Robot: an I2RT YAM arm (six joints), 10 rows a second.
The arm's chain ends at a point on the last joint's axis. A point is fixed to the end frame.
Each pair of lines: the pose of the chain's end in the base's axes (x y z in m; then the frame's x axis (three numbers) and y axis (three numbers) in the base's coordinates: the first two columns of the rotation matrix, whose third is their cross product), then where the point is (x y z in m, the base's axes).
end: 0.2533, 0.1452, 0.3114, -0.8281, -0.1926, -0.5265, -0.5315, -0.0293, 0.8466
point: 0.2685 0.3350 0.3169
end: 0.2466, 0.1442, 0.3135, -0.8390, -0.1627, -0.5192, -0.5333, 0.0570, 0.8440
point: 0.2753 0.3324 0.3083
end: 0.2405, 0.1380, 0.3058, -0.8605, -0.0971, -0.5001, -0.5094, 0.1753, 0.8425
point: 0.2909 0.3208 0.2876
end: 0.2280, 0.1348, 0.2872, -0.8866, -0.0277, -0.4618, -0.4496, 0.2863, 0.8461
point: 0.2981 0.3089 0.2549
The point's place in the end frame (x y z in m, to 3 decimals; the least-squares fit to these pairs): -0.052 -0.009 0.183
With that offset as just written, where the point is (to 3 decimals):
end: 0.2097, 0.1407, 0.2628, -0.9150, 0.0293, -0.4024, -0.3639, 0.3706, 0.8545
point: 0.292 0.306 0.216
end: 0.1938, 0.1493, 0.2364, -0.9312, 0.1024, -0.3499, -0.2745, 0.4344, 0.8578
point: 0.289 0.304 0.178
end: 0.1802, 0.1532, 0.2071, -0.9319, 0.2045, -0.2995, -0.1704, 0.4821, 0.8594
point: 0.289 0.294 0.139
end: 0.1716, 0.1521, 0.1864, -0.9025, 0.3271, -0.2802, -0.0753, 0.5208, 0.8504
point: 0.297 0.275 0.112
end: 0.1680, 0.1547, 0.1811, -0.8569, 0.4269, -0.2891, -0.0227, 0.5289, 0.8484
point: 0.307 0.262 0.107
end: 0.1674, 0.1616, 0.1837, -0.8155, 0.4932, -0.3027, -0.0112, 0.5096, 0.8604
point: 0.316 0.260 0.117
